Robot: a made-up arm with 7 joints. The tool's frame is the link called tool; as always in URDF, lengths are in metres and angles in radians. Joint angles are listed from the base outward.
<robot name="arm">
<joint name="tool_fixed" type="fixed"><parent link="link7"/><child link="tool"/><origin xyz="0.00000 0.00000 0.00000" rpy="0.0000 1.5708 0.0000"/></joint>
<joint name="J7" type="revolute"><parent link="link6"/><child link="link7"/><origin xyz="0.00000 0.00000 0.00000" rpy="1.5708 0.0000 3.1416"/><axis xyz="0 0 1"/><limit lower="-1.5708" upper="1.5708"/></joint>
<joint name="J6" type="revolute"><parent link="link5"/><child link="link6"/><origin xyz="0.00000 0.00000 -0.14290" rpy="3.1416 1.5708 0.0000"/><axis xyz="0 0 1"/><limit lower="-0.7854" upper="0.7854"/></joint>
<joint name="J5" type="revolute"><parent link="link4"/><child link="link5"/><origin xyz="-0.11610 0.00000 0.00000" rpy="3.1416 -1.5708 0.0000"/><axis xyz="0 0 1"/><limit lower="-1.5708" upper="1.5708"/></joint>
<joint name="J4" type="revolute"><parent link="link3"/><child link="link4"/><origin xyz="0.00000 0.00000 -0.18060" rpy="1.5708 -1.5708 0.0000"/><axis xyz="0 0 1"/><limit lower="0.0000" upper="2.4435"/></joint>
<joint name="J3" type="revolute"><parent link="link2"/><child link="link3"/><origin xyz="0.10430 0.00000 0.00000" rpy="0.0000 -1.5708 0.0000"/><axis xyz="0 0 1"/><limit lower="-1.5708" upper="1.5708"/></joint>
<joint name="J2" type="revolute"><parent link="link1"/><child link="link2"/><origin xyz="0.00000 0.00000 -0.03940" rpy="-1.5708 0.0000 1.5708"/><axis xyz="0 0 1"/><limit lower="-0.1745" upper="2.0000"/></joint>
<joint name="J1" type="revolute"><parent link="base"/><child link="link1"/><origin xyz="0.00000 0.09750 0.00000" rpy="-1.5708 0.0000 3.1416"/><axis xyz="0 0 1"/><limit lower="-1.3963" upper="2.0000"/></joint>
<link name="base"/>
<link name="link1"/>
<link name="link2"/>
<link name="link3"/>
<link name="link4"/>
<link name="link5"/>
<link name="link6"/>
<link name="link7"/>
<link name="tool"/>
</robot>
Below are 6 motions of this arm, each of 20 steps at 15 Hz.
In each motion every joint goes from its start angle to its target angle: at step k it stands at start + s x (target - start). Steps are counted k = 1, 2, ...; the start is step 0. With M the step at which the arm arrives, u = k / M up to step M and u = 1 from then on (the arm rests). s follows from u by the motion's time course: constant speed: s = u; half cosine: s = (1 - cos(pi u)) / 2; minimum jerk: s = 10 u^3 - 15 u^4 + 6 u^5.
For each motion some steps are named. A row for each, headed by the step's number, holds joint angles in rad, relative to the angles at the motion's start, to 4 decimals.
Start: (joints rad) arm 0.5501 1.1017 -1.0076 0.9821 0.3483 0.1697 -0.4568
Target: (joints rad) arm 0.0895 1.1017 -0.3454 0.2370 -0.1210 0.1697 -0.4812
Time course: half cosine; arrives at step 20
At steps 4, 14, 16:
4: -0.0440 0.0000 0.0632 -0.0712 -0.0448 0.0000 -0.0023
14: -0.3657 0.0000 0.5257 -0.5915 -0.3726 0.0000 -0.0194
16: -0.4166 0.0000 0.5990 -0.6739 -0.4245 0.0000 -0.0221

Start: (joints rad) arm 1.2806 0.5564 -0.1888 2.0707 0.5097 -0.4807 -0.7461
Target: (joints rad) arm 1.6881 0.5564 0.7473 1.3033 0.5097 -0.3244 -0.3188
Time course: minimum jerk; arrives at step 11
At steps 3, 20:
3: 0.0525 0.0000 0.1207 -0.0989 0.0000 0.0202 0.0551
20: 0.4075 0.0000 0.9361 -0.7674 0.0000 0.1563 0.4273

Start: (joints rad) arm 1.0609 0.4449 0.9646 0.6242 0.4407 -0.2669 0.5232
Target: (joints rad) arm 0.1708 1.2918 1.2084 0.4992 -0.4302 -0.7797 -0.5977
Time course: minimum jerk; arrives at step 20
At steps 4, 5, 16, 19, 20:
4: -0.0516 0.0491 0.0141 -0.0072 -0.0504 -0.0297 -0.0649
5: -0.0921 0.0877 0.0252 -0.0129 -0.0902 -0.0531 -0.1160
16: -0.8385 0.7978 0.2297 -0.1178 -0.8205 -0.4831 -1.0560
19: -0.8891 0.8459 0.2435 -0.1249 -0.8699 -0.5122 -1.1196
20: -0.8901 0.8469 0.2438 -0.1250 -0.8709 -0.5128 -1.1209

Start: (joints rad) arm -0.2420 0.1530 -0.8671 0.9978 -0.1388 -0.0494 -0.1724
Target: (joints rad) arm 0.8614 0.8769 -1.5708 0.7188 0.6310 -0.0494 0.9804
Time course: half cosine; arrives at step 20
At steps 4, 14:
4: 0.1054 0.0691 -0.0672 -0.0266 0.0735 0.0000 0.1101
14: 0.8760 0.5747 -0.5587 -0.2215 0.6111 0.0000 0.9152

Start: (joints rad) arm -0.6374 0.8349 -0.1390 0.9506 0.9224 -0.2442 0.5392
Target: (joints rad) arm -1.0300 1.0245 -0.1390 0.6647 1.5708 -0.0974 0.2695
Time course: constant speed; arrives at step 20
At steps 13, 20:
13: -0.2552 0.1232 0.0000 -0.1858 0.4215 0.0954 -0.1753
20: -0.3926 0.1896 0.0000 -0.2859 0.6484 0.1468 -0.2697

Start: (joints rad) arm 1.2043 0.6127 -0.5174 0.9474 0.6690 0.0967 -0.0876
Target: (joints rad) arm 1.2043 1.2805 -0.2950 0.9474 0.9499 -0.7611 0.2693
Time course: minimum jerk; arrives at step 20
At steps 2, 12, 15, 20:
2: 0.0000 0.0057 0.0019 0.0000 0.0024 -0.0073 0.0031
12: 0.0000 0.4558 0.1518 0.0000 0.1917 -0.5855 0.2436
15: 0.0000 0.5987 0.1994 0.0000 0.2518 -0.7690 0.3200
20: 0.0000 0.6678 0.2224 0.0000 0.2809 -0.8578 0.3569

